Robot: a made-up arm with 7 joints.
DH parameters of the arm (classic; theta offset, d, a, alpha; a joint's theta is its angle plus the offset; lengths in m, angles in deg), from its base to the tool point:
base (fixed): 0 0 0 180
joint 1: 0 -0.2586 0 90
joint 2: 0 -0.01 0 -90
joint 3: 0 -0.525 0 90
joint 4: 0 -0.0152 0 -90
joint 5: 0 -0.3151 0 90
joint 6: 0 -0.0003 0 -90
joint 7: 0 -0.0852 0 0
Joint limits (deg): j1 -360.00..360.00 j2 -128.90..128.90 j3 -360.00..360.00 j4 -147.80..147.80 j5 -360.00..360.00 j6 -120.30..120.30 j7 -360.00..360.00
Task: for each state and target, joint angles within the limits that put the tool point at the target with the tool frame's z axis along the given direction. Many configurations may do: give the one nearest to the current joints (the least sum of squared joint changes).
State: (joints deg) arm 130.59 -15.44 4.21 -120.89 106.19 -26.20 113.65
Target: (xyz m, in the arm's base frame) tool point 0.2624 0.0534 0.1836 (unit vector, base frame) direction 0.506 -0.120 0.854
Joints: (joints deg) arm 173.74 -57.30 5.27 -147.77 114.27 13.67 113.65
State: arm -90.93 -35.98 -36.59 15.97 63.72 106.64 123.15
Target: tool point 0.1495 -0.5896 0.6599 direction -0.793 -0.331 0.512
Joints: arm -92.40 -72.64 7.29 50.62 79.95 120.30 123.15
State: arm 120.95 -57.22 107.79 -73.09 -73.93 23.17 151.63
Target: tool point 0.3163 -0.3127 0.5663 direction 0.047 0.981 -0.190
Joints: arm 170.42 -39.91 87.91 -113.05 -39.74 29.77 151.63
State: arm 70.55 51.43 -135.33 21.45 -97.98 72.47 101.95
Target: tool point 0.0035 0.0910 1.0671 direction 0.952 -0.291 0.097
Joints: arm 74.95 0.87 -123.68 22.49 -110.49 104.71 101.95
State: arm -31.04 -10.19 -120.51 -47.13 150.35 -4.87 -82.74
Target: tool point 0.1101 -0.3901 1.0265 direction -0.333 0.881 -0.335
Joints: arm -77.40 -29.32 -123.43 -33.87 109.71 -49.99 -82.74
